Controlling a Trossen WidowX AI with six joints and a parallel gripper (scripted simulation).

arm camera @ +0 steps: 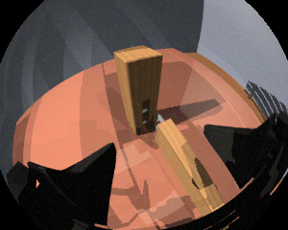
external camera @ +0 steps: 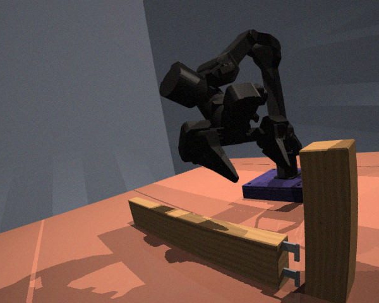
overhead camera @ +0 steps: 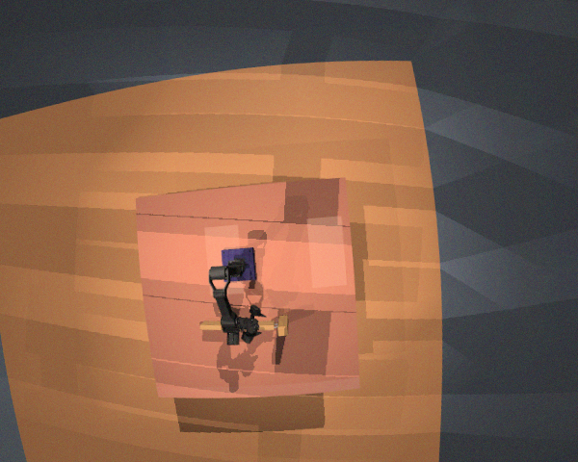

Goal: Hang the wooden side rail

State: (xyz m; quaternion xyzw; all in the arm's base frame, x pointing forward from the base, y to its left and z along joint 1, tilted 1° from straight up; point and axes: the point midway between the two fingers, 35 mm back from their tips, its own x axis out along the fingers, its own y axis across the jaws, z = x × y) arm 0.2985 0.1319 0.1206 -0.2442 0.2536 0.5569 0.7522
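The headboard post lies 2 cm ahead of my gripper tip, 10 cm to the left of it and 5 cm below it.
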